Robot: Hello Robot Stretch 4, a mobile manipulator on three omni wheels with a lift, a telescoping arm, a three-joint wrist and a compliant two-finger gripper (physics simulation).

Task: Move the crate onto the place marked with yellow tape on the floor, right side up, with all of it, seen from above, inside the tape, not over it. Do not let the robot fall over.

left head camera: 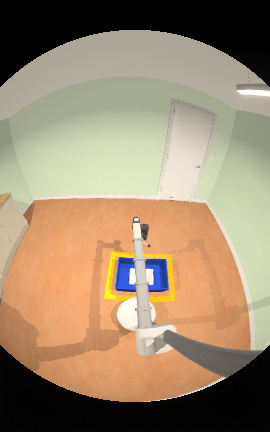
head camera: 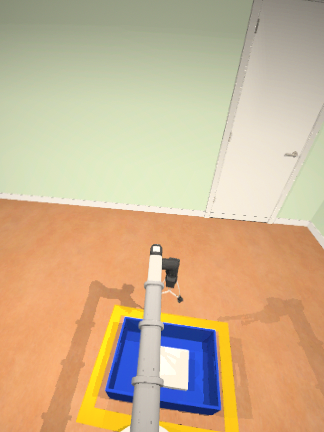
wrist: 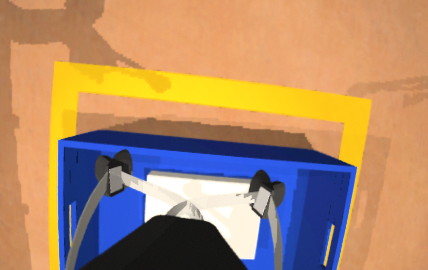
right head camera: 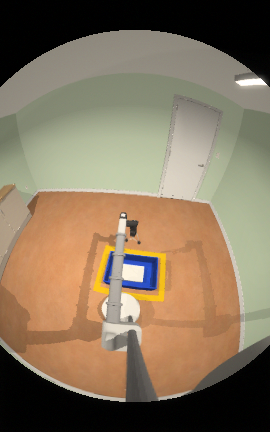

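Seen in the pictures: gripper, fingertip midpoint: (head camera: 168,299) (wrist: 191,175) (right head camera: 132,242); robot's base at its link origin: (left head camera: 135,313) (right head camera: 121,308).
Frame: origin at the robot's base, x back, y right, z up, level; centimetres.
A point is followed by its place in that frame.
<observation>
The blue open crate (head camera: 200,360) @(x -52.9, y 34.1, z -0.9 cm) (left head camera: 161,281) @(x -38.9, y 36.6, z -0.7 cm) (right head camera: 150,280) @(x -38.4, y 35.0, z -0.8 cm) (wrist: 115,215) @(x -46.8, y -14.6, z -0.8 cm) stands right side up on the floor within the yellow tape (head camera: 228,360) @(x -53.9, y 53.8, z -2.6 cm) (left head camera: 172,277) @(x -42.6, y 53.5, z -2.4 cm) (right head camera: 162,277) @(x -42.5, y 51.8, z -2.6 cm) (wrist: 200,94) @(x -80.1, y 9.3, z -2.6 cm). Floor shows between crate and tape at the near, far and left sides in the head camera. In the wrist view its raised rim overlaps the side bands. A flat white block (head camera: 176,369) @(x -45.9, y 17.2, z 4.5 cm) (wrist: 240,230) @(x -44.9, y 19.7, z 4.5 cm) lies inside. My gripper (head camera: 170,295) @(x -70.5, y 8.7, z 44.0 cm) (right head camera: 133,241) @(x -70.5, y 8.7, z 44.0 cm) (wrist: 191,175) @(x -70.5, y 8.7, z 44.0 cm) is open, fingers apart with nothing between them, raised above the floor near the crate's far side. The arm hides part of the crate.
My arm (head camera: 149,350) @(x -30.4, y -0.1, z 85.8 cm) (left head camera: 141,295) @(x -15.5, y -0.5, z 86.0 cm) (right head camera: 116,285) @(x -18.4, y 1.0, z 86.0 cm) extends over the crate and tape. My round white base (left head camera: 129,315) @(x 1.2, y -7.1, z 18.7 cm) (right head camera: 121,307) @(x -2.4, y 1.0, z 18.7 cm) is close to the tape's near side. A cabinet (left head camera: 10,230) @(x -89.3, y -223.9, z 34.9 cm) (right head camera: 12,212) @(x -97.2, y -223.4, z 46.6 cm) stands at the left wall. A white door (head camera: 270,110) @(x -211.4, y 96.2, z 126.8 cm) is at the back right.
</observation>
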